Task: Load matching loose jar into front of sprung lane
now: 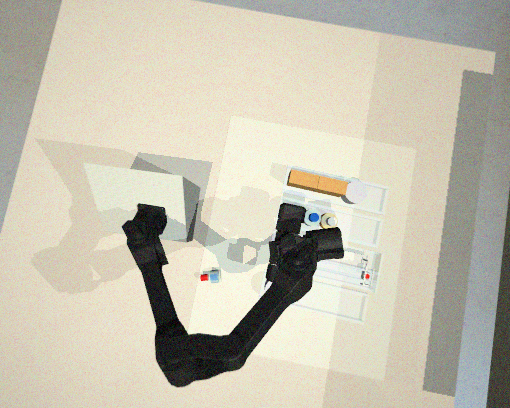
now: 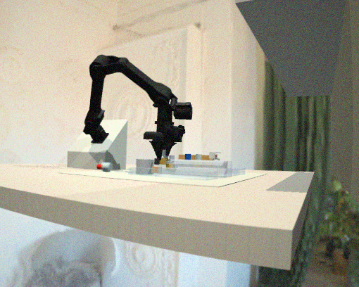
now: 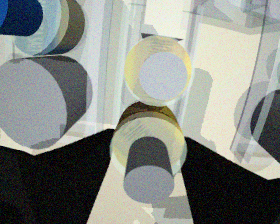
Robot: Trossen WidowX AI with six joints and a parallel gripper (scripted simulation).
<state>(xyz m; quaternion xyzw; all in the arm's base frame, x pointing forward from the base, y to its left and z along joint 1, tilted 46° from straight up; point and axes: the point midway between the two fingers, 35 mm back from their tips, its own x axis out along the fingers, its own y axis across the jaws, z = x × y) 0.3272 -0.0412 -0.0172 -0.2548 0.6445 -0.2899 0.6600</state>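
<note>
The clear rack lies 140 mm ahead of my gripper tip, 30 mm to the right of it and 30 mm below it. From my gripper tip the other things lie so: red mark (220 mm ahead, 50 mm to the right, 20 mm above).
</note>
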